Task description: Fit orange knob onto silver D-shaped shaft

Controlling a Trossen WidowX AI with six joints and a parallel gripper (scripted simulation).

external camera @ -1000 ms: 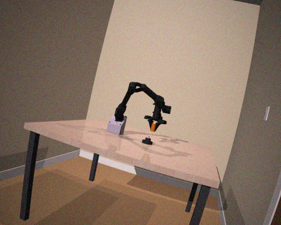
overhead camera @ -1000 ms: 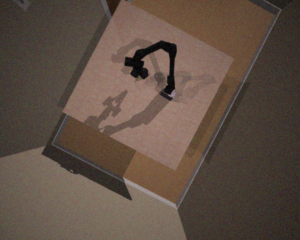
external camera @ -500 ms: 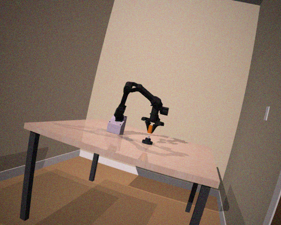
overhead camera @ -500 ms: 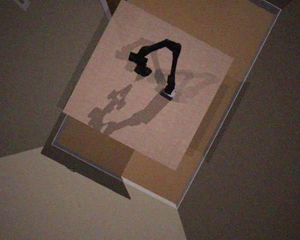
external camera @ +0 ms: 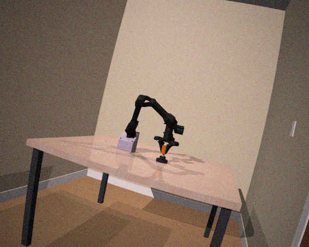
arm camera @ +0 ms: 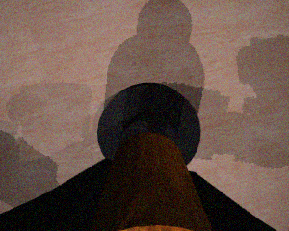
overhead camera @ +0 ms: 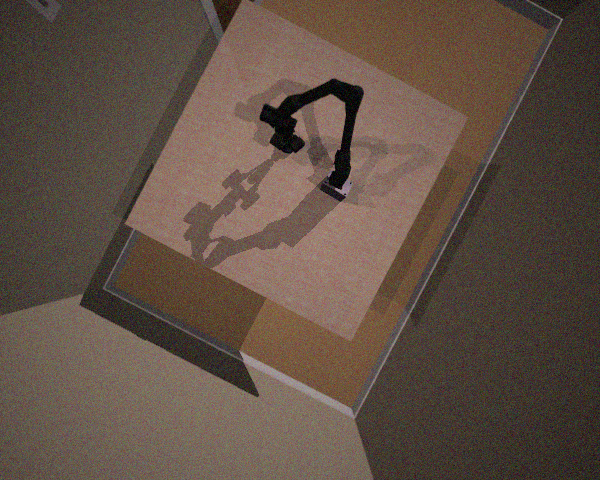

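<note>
Now: the dark round pedestal 40 mm below my gripper tip. From my gripper tip the other things lie so: orange knob 30 mm above.
</note>
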